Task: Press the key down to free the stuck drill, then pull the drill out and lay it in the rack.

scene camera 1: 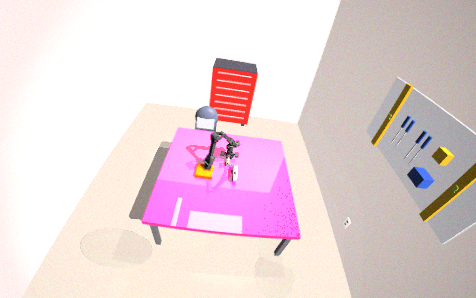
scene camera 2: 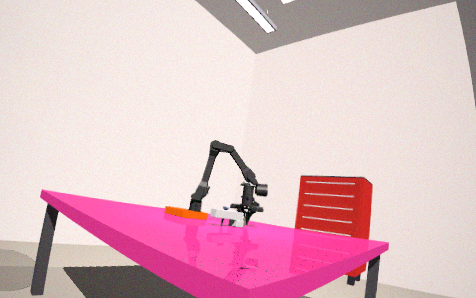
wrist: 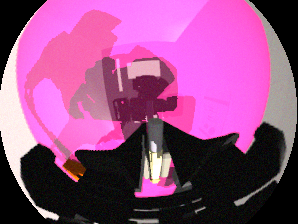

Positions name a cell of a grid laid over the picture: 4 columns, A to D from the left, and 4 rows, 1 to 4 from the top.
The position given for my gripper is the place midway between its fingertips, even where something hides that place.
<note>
I see my gripper (wrist: C3) and a grey drill (wrist: C3).
</note>
